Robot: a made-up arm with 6 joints. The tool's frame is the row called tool. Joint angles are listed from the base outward.
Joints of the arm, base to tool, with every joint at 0 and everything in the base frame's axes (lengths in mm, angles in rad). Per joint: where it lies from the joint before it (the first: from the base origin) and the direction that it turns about. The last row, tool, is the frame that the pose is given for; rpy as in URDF.
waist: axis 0.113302 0.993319 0.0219 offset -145 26 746
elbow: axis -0.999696 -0.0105 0.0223 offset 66 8 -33
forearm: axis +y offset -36 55 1
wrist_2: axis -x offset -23 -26 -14
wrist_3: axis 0.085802 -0.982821 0.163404 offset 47 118 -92
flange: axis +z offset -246 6 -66
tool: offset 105 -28 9 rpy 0.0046 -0.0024 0.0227
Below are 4 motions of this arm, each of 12 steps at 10 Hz.
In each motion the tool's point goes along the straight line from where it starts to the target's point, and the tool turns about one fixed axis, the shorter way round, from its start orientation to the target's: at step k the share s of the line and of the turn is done. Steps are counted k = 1, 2, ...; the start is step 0. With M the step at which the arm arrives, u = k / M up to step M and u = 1 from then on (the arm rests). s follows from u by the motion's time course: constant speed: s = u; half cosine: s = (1 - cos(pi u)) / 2; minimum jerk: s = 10 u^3 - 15 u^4 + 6 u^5.
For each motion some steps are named. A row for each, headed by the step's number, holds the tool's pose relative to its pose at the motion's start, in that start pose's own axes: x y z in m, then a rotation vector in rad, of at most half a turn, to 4 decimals.
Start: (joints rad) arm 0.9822 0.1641 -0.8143 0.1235 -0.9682 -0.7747
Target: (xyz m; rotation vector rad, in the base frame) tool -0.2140 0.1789 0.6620 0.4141 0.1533 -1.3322
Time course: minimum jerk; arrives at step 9
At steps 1, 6, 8, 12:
1: 0.0003 0.0014 0.0005 0.0153 -0.0005 -0.0024
6: 0.0178 0.0961 0.0371 1.0515 -0.0364 -0.1667
8: 0.0223 0.1202 0.0464 1.3155 -0.0455 -0.2086
12: 0.0226 0.1216 0.0470 1.3308 -0.0460 -0.2110

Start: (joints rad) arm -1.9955 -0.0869 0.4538 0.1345 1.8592 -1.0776
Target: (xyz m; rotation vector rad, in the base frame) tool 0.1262 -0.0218 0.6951 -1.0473 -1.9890 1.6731
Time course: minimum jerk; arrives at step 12
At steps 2, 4, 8, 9, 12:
2: 0.0010 0.0032 0.0083 0.0246 0.0353 0.0446
4: 0.0059 0.0191 0.0492 0.1453 0.2089 0.2638
8: 0.0224 0.0718 0.1853 0.5470 0.7865 0.9931
9: 0.0254 0.0814 0.2102 0.6206 0.8924 1.1268
12: 0.0283 0.0908 0.2345 0.6923 0.9955 1.2569

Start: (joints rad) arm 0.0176 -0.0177 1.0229 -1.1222 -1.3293 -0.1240
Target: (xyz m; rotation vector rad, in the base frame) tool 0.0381 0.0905 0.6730 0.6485 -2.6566 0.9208
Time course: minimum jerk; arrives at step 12
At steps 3, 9, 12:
3: 0.0050 0.0031 0.0181 0.0614 0.0644 -0.1550
9: 0.0429 0.0272 0.1566 0.5316 0.5581 -1.3423
12: 0.0479 0.0303 0.1747 0.5930 0.6225 -1.4973

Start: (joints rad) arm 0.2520 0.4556 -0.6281 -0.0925 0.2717 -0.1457
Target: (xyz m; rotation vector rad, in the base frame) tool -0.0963 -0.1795 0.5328 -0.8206 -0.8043 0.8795
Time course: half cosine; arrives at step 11
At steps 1, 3, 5, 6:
1: 0.0006 -0.0051 -0.0002 -0.0078 -0.0049 0.0164
3: 0.0051 -0.0437 -0.0016 -0.0668 -0.0420 0.1395
5: 0.0128 -0.1085 -0.0041 -0.1659 -0.1043 0.3467
6: 0.0170 -0.1445 -0.0054 -0.2209 -0.1389 0.4618

